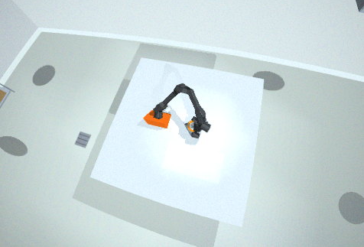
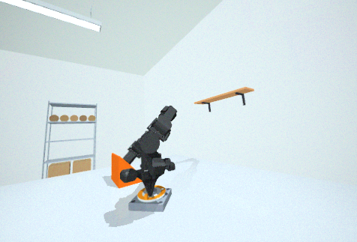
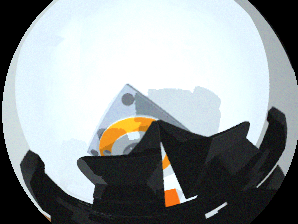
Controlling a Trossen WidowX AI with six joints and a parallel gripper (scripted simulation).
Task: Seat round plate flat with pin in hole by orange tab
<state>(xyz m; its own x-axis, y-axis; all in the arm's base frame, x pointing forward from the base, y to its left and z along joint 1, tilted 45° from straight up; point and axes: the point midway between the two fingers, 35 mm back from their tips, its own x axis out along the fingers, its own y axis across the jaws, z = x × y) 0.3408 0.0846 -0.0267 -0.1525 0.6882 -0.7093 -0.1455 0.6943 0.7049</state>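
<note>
Now: gripper tip 50 mm past the grey square base, 20 mm to the right of it and 20 mm above it.
</note>
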